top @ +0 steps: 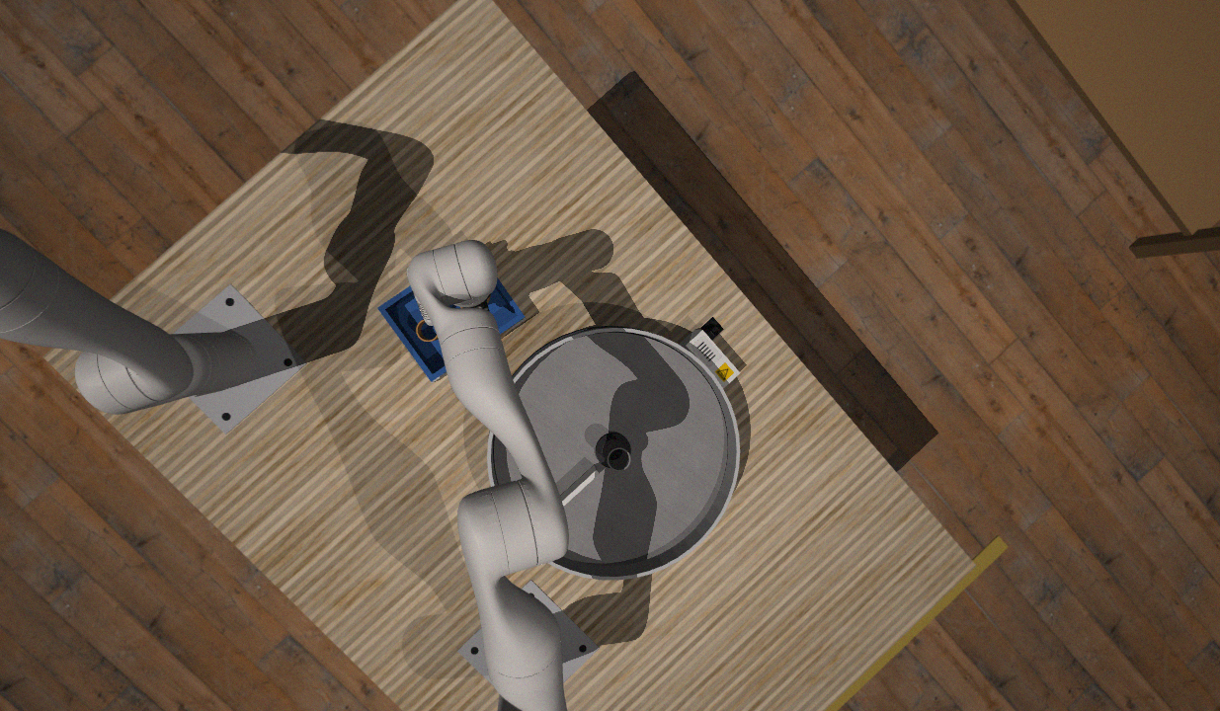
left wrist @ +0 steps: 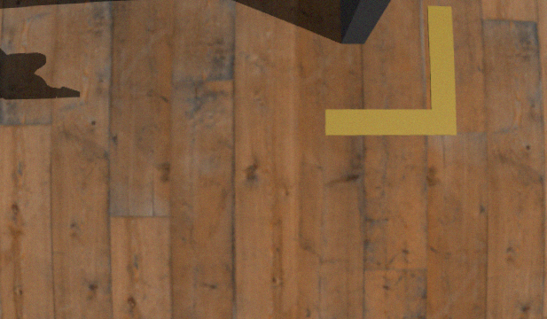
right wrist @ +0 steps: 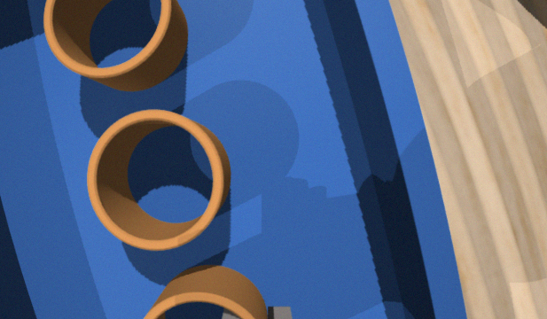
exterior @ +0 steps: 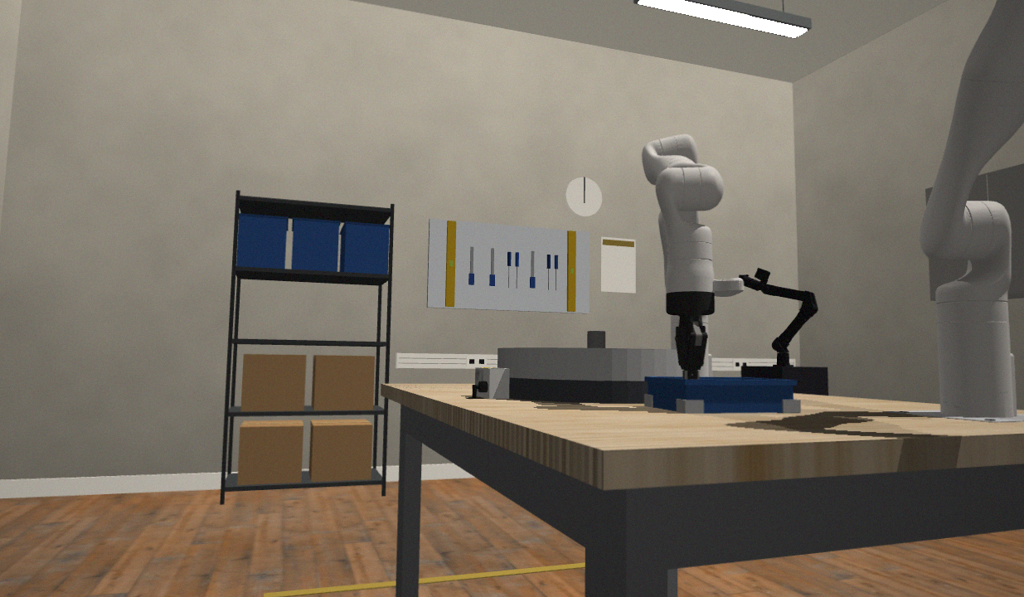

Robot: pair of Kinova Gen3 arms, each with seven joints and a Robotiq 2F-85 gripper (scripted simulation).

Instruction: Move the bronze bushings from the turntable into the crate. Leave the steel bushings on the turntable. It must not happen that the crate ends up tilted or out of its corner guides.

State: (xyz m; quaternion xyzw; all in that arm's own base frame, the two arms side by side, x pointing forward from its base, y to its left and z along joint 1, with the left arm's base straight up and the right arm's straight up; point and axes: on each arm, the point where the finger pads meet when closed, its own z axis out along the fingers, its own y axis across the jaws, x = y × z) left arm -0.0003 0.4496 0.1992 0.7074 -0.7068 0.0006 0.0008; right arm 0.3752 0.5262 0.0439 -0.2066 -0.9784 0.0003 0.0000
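Observation:
My right gripper is now 6 cm past the blue crate, 2 cm above it and 1 cm to the left of it. Also, from my right hand: round grey turntable: 36 cm to the right, 2 cm behind, 1 cm above.

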